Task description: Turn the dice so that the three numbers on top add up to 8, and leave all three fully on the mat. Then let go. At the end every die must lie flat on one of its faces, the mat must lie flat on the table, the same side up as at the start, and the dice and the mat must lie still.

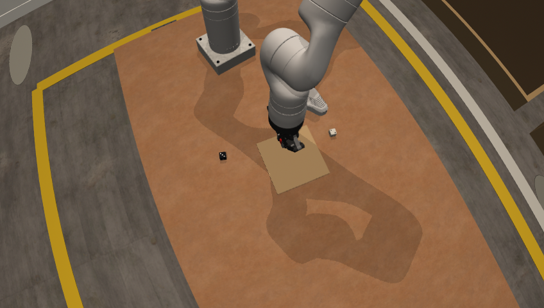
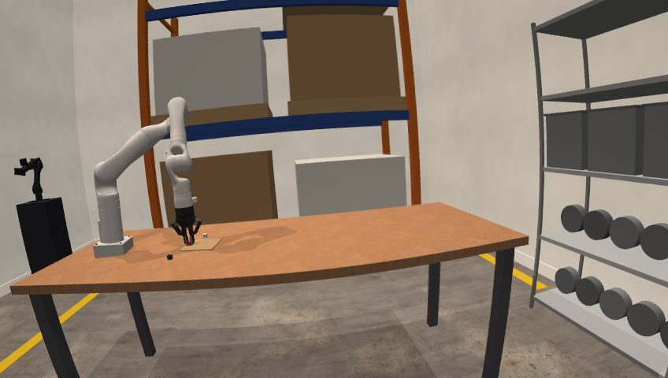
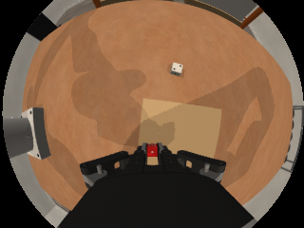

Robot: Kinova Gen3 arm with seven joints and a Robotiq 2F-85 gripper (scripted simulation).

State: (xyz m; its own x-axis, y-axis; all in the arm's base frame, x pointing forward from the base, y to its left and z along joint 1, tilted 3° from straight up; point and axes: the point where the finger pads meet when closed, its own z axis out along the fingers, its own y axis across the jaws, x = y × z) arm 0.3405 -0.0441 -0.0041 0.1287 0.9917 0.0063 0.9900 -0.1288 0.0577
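My hand is 10 mm above the red die. Round my hand: black die 140 mm to the right, 60 mm behind, 20 mm below; tan mat 50 mm ahead, 20 mm below, 10 mm to the right; white die 120 mm to the left, 50 mm ahead, 20 mm below.
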